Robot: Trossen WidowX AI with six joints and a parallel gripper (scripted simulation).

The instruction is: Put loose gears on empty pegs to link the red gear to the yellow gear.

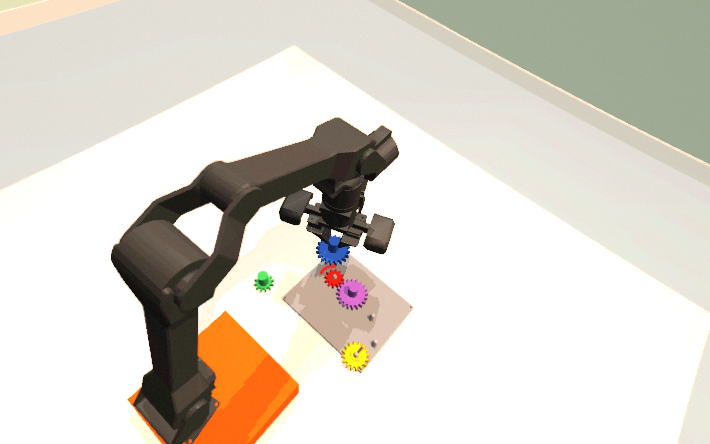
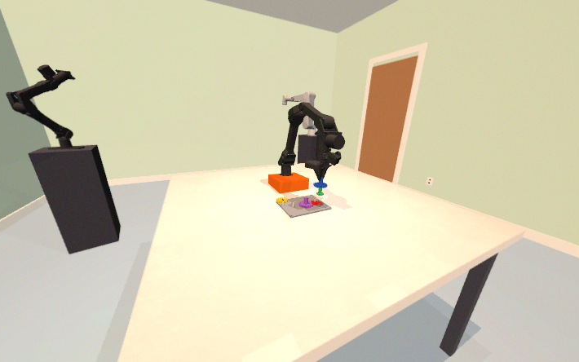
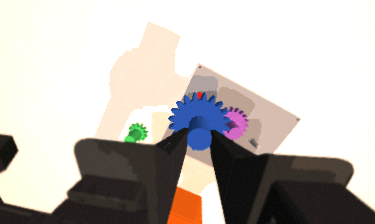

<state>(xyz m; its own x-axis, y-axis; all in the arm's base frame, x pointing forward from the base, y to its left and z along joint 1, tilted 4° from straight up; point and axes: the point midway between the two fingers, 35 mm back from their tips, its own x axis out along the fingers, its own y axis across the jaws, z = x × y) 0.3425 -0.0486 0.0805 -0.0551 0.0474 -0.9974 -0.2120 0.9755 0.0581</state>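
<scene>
Now: gripper tip 110 mm above the small green gear, 100 mm to the right of it and 90 mm past it. Round my gripper tip: red gear: 110 mm below, 20 mm to the right, 10 mm behind; blue gear: 10 mm below; purple gear: 100 mm below, 70 mm to the right, 20 mm behind.
</scene>
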